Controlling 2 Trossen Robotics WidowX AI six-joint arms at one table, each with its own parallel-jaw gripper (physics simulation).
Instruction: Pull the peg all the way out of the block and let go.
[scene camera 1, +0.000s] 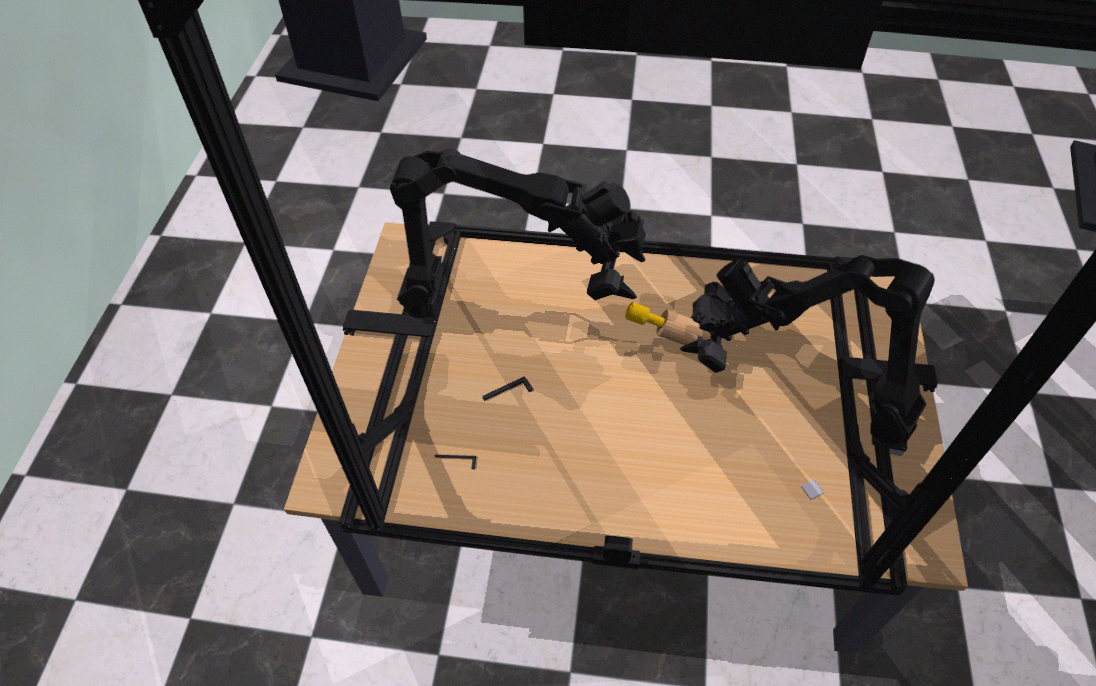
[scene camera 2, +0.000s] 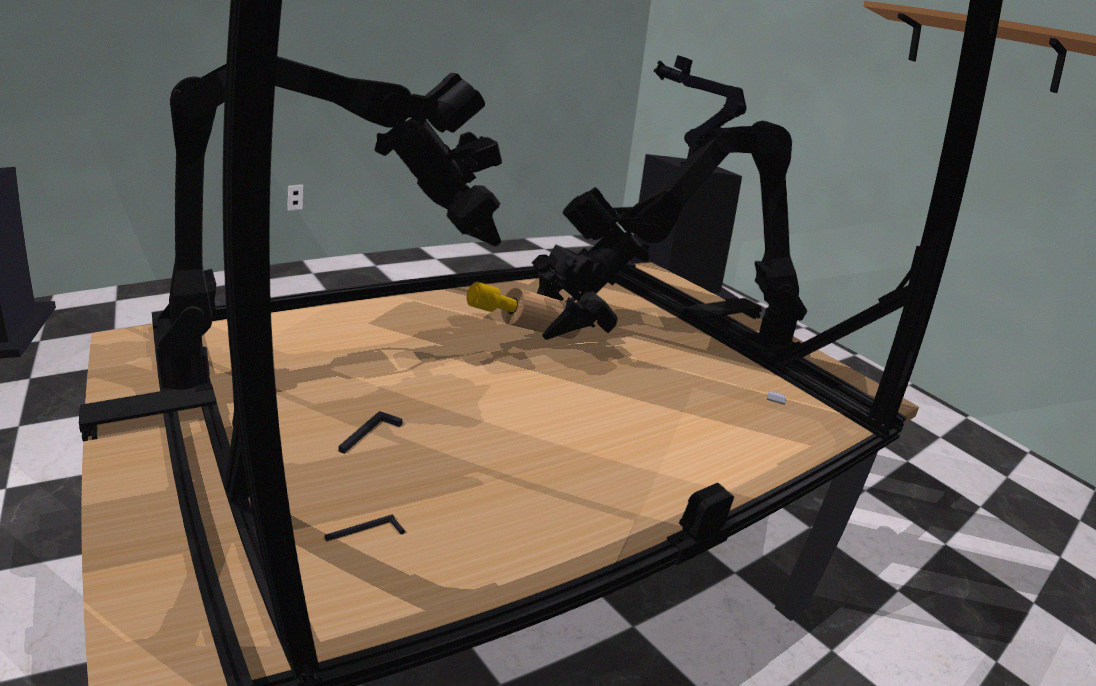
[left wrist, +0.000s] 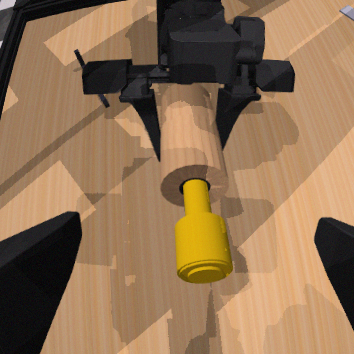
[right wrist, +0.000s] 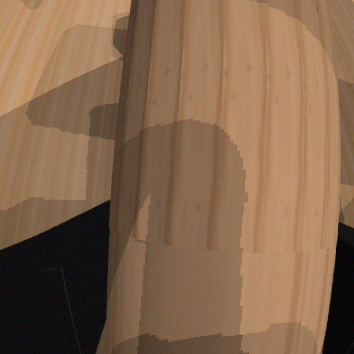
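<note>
The yellow peg has its thick head and part of its thin shaft outside the round wooden block. The shaft's end is in the dark hole in the block's end face, and how deep it sits is hidden. My right gripper is shut on the block's sides. Peg and block appear raised off the table. My left gripper is open and empty, back from and above the peg head, with its fingertips wide to either side in the left wrist view.
Two black L-shaped keys lie toward the left of the table. A small grey square lies at the right. Black frame rails edge the table, and a tall post rises at the left.
</note>
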